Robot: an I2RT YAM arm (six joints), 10 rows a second.
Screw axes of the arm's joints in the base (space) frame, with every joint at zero. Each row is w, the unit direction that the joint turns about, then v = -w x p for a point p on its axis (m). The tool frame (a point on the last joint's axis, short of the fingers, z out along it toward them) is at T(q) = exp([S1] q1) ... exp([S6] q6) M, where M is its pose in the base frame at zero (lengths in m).
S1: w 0 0 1 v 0 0 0
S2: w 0 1 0 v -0.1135 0 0.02
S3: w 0 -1 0 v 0.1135 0 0.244
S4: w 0 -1 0 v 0.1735 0 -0.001
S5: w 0 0 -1 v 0 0.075 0
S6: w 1 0 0 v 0 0.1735 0
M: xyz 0.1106 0 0.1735 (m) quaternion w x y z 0.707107 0 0.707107 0
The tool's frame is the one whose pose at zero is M.
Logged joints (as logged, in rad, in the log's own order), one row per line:
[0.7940, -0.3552, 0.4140, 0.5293, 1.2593, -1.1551]
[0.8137, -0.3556, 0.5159, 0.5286, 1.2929, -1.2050]
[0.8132, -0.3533, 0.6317, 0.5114, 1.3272, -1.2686]
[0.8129, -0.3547, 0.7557, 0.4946, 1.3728, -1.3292]
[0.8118, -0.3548, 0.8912, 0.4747, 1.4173, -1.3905]
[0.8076, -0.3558, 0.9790, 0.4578, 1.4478, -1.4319]
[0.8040, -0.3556, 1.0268, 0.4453, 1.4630, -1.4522]
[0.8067, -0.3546, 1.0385, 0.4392, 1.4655, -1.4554]
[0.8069, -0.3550, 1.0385, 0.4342, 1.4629, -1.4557]
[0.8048, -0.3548, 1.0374, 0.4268, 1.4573, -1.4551]
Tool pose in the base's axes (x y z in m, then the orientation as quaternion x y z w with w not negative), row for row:
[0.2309, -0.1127, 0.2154, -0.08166, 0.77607, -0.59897, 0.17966]
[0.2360, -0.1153, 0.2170, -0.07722, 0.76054, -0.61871, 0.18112]
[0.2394, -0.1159, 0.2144, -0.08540, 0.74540, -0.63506, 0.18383]
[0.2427, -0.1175, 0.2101, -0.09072, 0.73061, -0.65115, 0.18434]
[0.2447, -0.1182, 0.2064, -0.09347, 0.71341, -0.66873, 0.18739]
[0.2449, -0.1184, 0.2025, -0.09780, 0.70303, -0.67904, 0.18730]
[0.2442, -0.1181, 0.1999, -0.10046, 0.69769, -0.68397, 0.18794]
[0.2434, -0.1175, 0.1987, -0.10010, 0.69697, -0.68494, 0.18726]
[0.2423, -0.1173, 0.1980, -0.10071, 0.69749, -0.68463, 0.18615]
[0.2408, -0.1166, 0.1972, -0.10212, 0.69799, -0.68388, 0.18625]
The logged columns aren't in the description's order. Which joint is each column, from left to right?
Columns, left to right: q5, q1, q4, q3, q2, q6.
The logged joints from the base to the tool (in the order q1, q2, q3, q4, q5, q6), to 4 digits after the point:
[-0.3552, 1.2593, 0.5293, 0.4140, 0.7940, -1.1551]
[-0.3556, 1.2929, 0.5286, 0.5159, 0.8137, -1.2050]
[-0.3533, 1.3272, 0.5114, 0.6317, 0.8132, -1.2686]
[-0.3547, 1.3728, 0.4946, 0.7557, 0.8129, -1.3292]
[-0.3548, 1.4173, 0.4747, 0.8912, 0.8118, -1.3905]
[-0.3558, 1.4478, 0.4578, 0.9790, 0.8076, -1.4319]
[-0.3556, 1.4630, 0.4453, 1.0268, 0.8040, -1.4522]
[-0.3546, 1.4655, 0.4392, 1.0385, 0.8067, -1.4554]
[-0.3550, 1.4629, 0.4342, 1.0385, 0.8069, -1.4557]
[-0.3548, 1.4573, 0.4268, 1.0374, 0.8048, -1.4551]

